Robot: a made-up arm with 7 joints. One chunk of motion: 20 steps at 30 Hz.
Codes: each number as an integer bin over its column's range. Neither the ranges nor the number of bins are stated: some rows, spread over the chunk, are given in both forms.
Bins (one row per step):
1: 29 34 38 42 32 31 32
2: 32 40 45 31 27 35 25
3: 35 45 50 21 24 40 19
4: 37 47 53 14 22 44 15
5: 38 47 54 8 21 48 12
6: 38 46 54 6 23 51 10
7: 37 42 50 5 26 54 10
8: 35 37 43 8 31 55 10
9: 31 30 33 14 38 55 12
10: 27 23 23 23 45 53 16
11: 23 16 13 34 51 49 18
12: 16 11 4 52 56 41 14
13: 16 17 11 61 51 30 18
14: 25 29 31 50 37 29 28
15: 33 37 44 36 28 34 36
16: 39 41 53 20 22 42 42
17: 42 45 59 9 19 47 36
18: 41 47 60 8 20 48 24
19: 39 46 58 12 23 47 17
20: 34 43 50 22 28 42 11
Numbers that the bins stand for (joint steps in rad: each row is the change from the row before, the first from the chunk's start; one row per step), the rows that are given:
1: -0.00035 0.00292 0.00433 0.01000 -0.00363 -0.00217 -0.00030
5: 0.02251 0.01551 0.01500 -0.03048 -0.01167 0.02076 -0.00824
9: 0.00473 -0.00095 0.00100 -0.02333 0.00075 0.03021 -0.00824
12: -0.03337 -0.01935 -0.01833 0.02190 0.01389 0.01132 -0.00744
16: 0.02505 0.00970 0.01433 -0.01619 -0.01094 0.01267 0.00367
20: 0.01235 0.01163 0.01233 -0.01381 -0.00656 0.01267 -0.00863
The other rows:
2: 0.00727 0.00873 0.00900 -0.00310 -0.00729 0.00322 -0.00308
3: 0.01489 0.01357 0.01233 -0.01500 -0.00948 0.00997 -0.00546
4: 0.01997 0.01551 0.01433 -0.02333 -0.01094 0.01537 -0.00705
6: 0.02251 0.01454 0.01500 -0.03286 -0.01021 0.02481 -0.00903
7: 0.01997 0.01067 0.01233 -0.03405 -0.00802 0.02886 -0.00903
8: 0.01489 0.00583 0.00767 -0.03048 -0.00437 0.03021 -0.00903
10: -0.00543 -0.00773 -0.00567 -0.01262 0.00586 0.02751 -0.00665
11: -0.01559 -0.01451 -0.01233 0.00048 0.01024 0.02211 -0.00586
13: -0.03337 -0.01354 -0.01367 0.03262 0.01024 -0.00352 -0.00586
14: -0.01051 -0.00192 -0.00033 0.01952 0.00002 -0.00487 -0.00189
15: 0.00981 0.00583 0.00833 0.00286 -0.00656 0.00187 0.00129
17: 0.03267 0.01357 0.01833 -0.02929 -0.01313 0.01941 0.00129
18: 0.03013 0.01551 0.01900 -0.03048 -0.01240 0.02076 -0.00348
19: 0.02505 0.01454 0.01767 -0.02571 -0.01021 0.01941 -0.00625

